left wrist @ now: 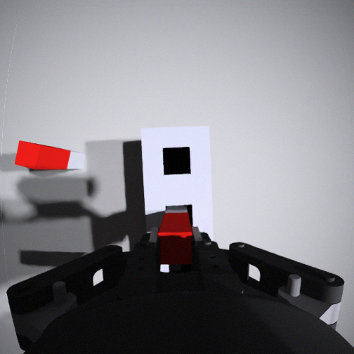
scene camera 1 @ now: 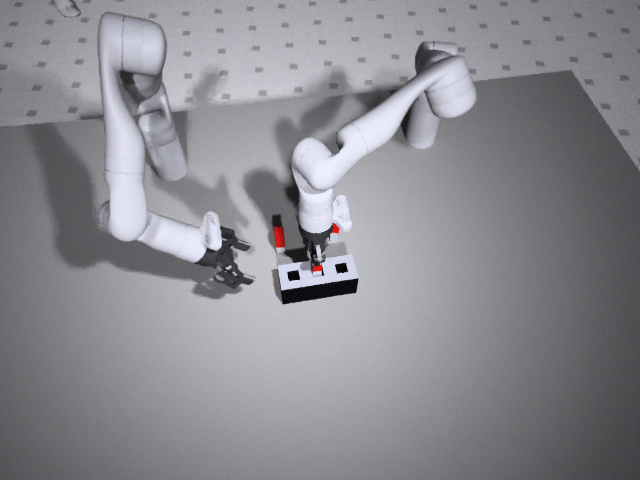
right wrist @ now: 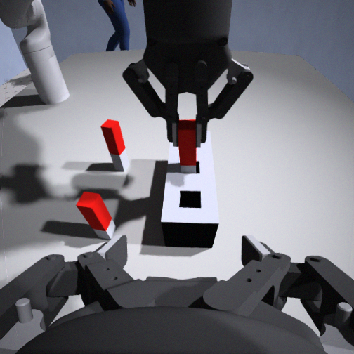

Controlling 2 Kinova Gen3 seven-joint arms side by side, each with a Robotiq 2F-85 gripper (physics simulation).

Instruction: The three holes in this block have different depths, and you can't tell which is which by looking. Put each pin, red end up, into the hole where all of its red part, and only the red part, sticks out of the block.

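Places are measured from the left arm's base along level axes (x ahead, y left, z up), in metres.
Where they show: left gripper, fingertip midpoint: [scene camera 1: 315, 259]; right gripper, fingertip midpoint: [scene camera 1: 250, 264]; left arm's base, link origin: [scene camera 1: 420, 137]; right arm's base, link origin: [scene camera 1: 172, 169].
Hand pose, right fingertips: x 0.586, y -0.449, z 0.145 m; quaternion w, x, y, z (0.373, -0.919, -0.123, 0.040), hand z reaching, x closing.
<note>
Each offset is from my right fingertips to the centre of the thing. "spot": to the spot under its first point. Level surfaces: height alone.
The white block {0.031 m back, 0.154 m left, 0.108 m down} [scene camera 1: 305, 280] [left wrist: 177, 137] [right wrist: 192, 215] has three square holes in a row. My left gripper [scene camera 1: 316, 260] [left wrist: 175, 238] [right wrist: 186, 143] is shut on a pin {0.034 m back, 0.152 m left, 0.054 m down} [scene camera 1: 317, 269] [left wrist: 175, 247] [right wrist: 188, 155], red end up, at the middle hole. A white band shows below its red part, with dark hole beside it; its lower end is hidden. The left-hand hole [scene camera 1: 293, 275] [right wrist: 190, 199] and right-hand hole {spot: 0.060 m back, 0.213 m left, 0.092 m down} [scene camera 1: 341, 267] [left wrist: 177, 160] hold no pin. My right gripper [scene camera 1: 248, 264] [right wrist: 183, 248] is open and empty, left of the block in the scene view.
Two other pins stand red end up on the table {0.145 m down} [scene camera 1: 413, 335], behind the block in the scene view: one toward the left [scene camera 1: 279, 237] [right wrist: 95, 212], the other, toward the right [scene camera 1: 334, 233] [left wrist: 42, 155] [right wrist: 114, 137], partly hidden by the left arm.
</note>
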